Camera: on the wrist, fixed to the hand. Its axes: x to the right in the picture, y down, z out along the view.
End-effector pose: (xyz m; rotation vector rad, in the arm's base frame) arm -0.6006 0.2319 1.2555 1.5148 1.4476 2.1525
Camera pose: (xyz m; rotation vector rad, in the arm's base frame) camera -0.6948 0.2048 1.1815 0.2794 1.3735 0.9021
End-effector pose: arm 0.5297 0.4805 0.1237 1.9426 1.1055 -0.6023
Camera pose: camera 0.4544 0.5715 0.1576 0.4029 2.1571 -1.4625
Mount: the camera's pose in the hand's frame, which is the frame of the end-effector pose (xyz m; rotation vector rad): -0.0185 -0.0780 -0.0931 -0.1930 -0.3769 -1.5670
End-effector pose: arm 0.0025 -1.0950 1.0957 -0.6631 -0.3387 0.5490
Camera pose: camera 0.0594 -1.2020 1.0757 -0.3027 -1.1161 -0.8855
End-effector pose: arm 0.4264 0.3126 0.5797 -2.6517 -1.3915 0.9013
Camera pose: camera 0.4059 0.3684 0.6872 -0.6790 -2.8055 0.9022
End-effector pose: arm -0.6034 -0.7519 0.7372 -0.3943 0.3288 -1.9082
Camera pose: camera -0.7020 -0.7031 0.6825 1.1188 0.1251 2.5486
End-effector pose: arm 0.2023 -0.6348 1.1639 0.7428 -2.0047 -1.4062
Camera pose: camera 0.2912 -0.7029 1.1134 -1.6235 0.8738 1.8161
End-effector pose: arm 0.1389 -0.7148 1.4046 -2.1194 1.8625 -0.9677
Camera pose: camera 0.1515 -0.6539 1.5106 2.8642 0.1542 0.3059
